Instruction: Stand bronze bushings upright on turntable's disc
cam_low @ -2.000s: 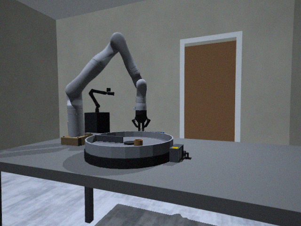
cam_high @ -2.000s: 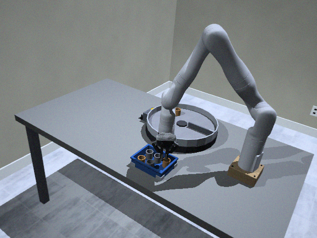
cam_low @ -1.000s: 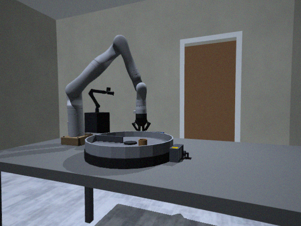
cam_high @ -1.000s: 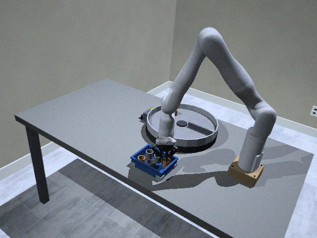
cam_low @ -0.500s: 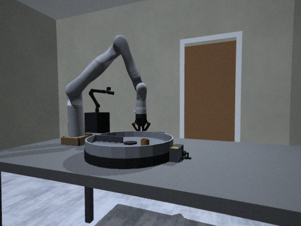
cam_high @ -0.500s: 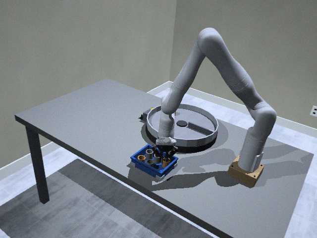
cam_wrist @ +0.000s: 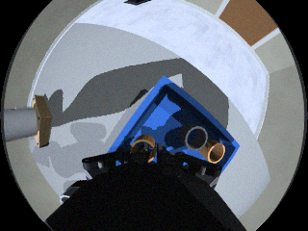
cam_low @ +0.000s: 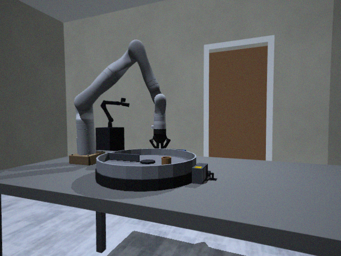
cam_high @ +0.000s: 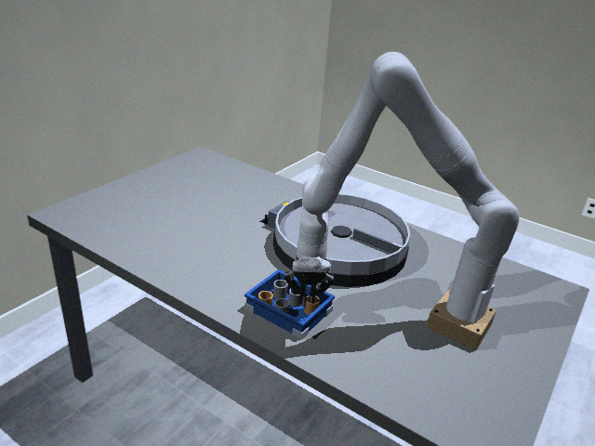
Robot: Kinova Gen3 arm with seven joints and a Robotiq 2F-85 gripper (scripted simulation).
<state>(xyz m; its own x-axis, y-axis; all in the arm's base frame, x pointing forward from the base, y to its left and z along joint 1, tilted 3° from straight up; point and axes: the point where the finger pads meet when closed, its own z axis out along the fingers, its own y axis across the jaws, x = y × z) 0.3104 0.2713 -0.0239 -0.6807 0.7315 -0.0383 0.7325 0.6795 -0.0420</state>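
The turntable disc is 32 cm to the right of my hand, 15 cm ahead of it and 1 cm above it.
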